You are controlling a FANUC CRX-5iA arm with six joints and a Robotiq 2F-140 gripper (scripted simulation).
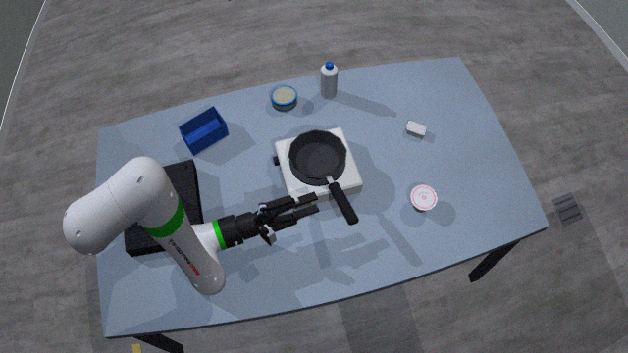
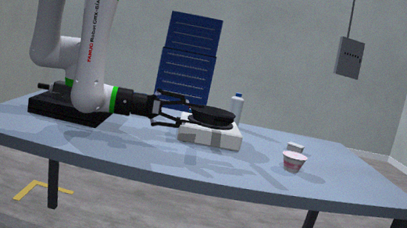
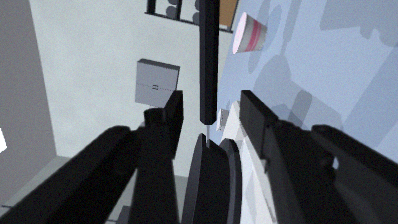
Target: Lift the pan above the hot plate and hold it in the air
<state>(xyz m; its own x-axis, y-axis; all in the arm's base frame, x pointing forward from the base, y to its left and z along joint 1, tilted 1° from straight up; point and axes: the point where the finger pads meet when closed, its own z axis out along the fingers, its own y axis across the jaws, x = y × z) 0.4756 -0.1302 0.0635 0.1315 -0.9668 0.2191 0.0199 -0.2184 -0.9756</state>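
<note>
Right now the black pan is 12 cm to the left of my hand, 8 cm ahead of it and 2 cm below it. Also, from my hand: white hot plate (18 cm to the left, 9 cm below, 6 cm ahead); then pink-rimmed cup (39 cm ahead, 9 cm below, 4 cm to the right); then blue bin (44 cm to the left, 30 cm behind, 11 cm below).
</note>
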